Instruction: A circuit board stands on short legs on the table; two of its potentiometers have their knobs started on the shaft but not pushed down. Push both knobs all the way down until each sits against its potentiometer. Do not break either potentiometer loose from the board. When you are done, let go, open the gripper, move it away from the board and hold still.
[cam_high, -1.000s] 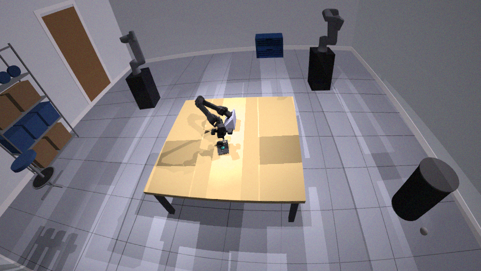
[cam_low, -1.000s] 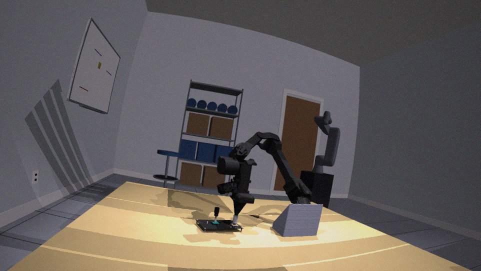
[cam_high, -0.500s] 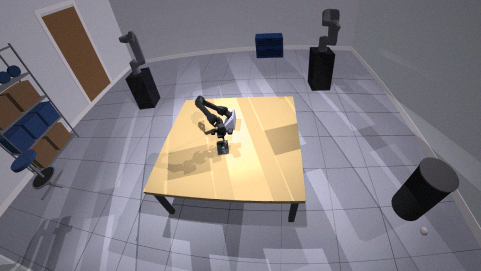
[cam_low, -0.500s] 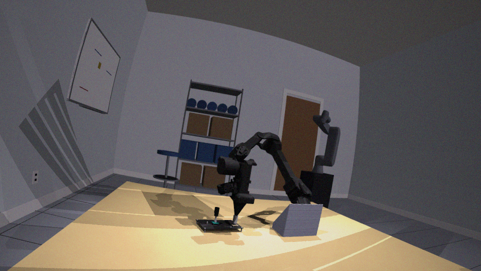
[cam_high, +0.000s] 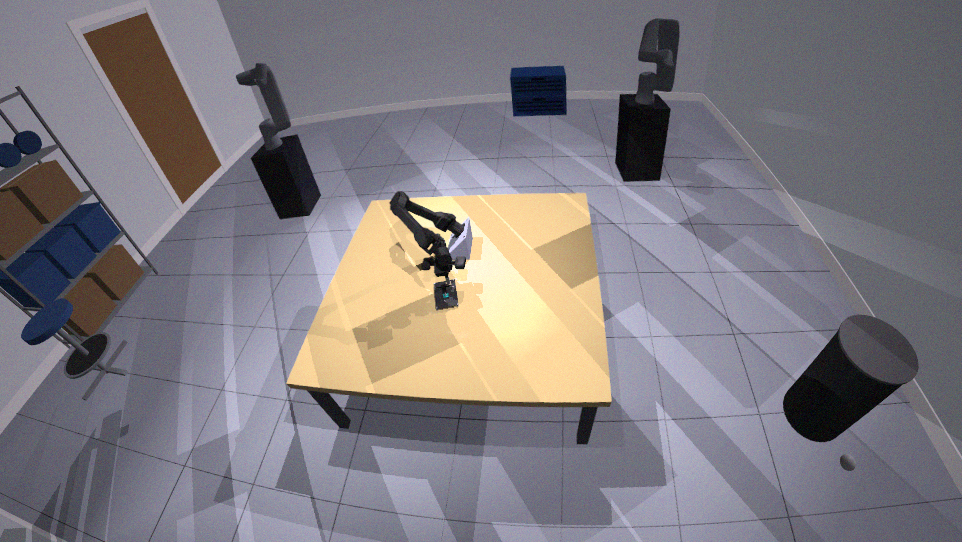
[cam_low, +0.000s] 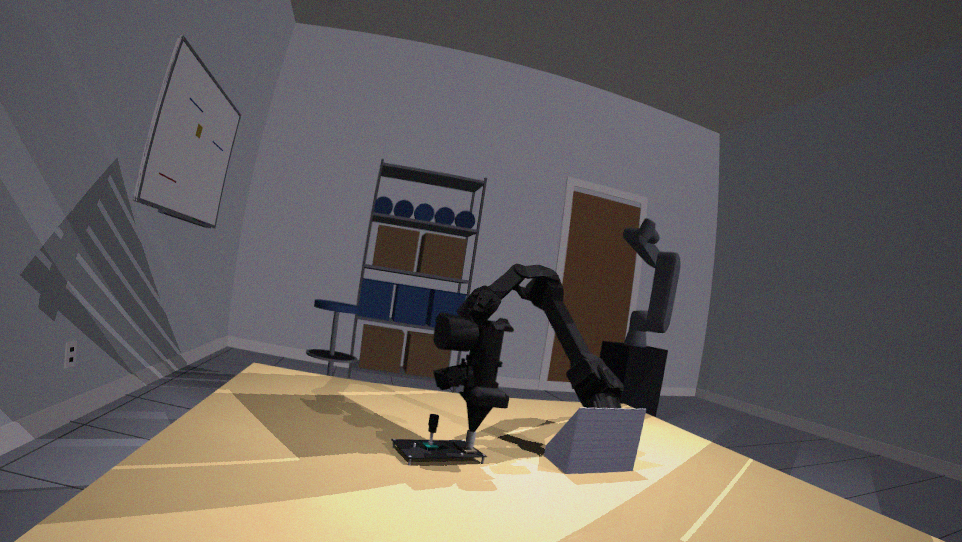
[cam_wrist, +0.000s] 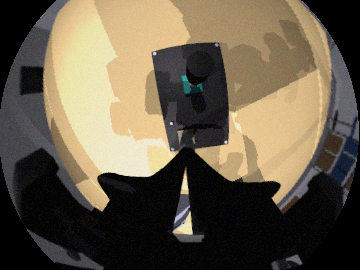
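Right now my gripper tip is 10 mm above the grey knob. From my gripper tip the other things lie so: black knob 80 mm ahead, 10 mm to the right, 10 mm above.
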